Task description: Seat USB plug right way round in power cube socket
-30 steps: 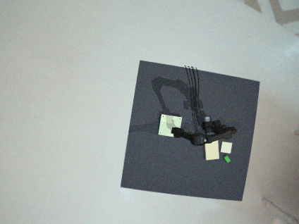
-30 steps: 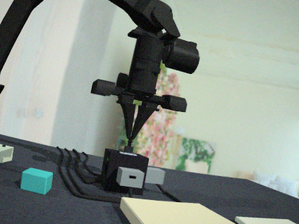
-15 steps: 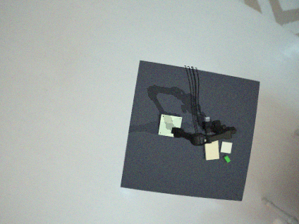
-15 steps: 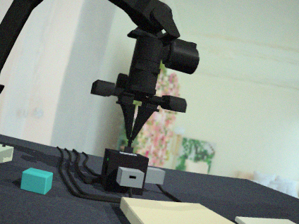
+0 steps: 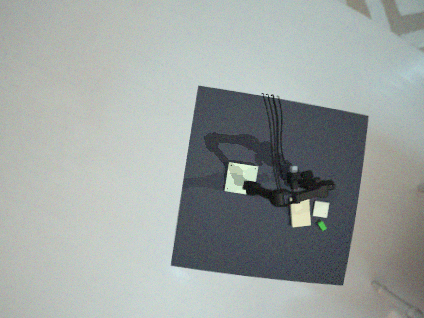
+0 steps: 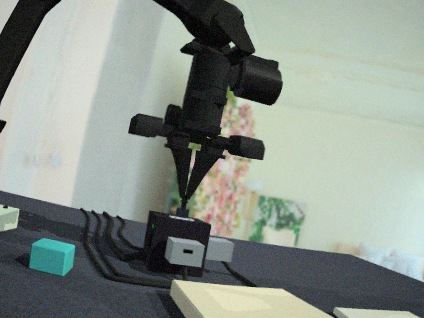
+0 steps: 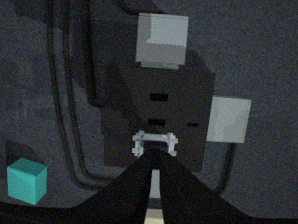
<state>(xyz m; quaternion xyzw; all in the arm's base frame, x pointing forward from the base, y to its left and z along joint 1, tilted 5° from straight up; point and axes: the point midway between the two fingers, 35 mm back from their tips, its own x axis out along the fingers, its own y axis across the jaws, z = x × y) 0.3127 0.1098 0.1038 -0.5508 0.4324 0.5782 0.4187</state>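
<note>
The usb plug lies 20 mm below my gripper tip. Round my gripper tip: cream slab: 100 mm ahead, 210 mm to the right, 100 mm below; socket: 40 mm below; teal block: 130 mm behind, 140 mm to the right, 90 mm below.
</note>
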